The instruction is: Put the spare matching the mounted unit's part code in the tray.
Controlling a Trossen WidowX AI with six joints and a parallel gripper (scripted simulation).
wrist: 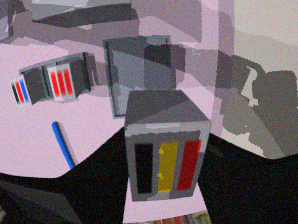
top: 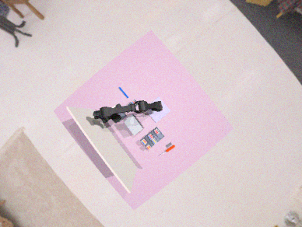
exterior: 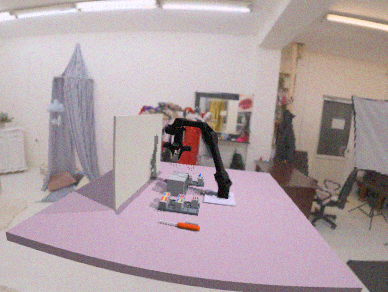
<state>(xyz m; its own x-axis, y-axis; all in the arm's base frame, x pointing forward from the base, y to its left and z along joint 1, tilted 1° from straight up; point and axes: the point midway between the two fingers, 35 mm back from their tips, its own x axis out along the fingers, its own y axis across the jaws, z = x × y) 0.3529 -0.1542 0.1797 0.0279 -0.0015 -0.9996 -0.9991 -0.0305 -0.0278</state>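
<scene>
The grey tray lies 160 mm below my gripper tip. The rest, counted from my gripper tip: grey box-shaped unit (70 mm behind, 180 mm to the left, 110 mm below); tall grey panel (160 mm ahead, 180 mm to the left, 70 mm above); grey spare block (20 mm above).
</scene>
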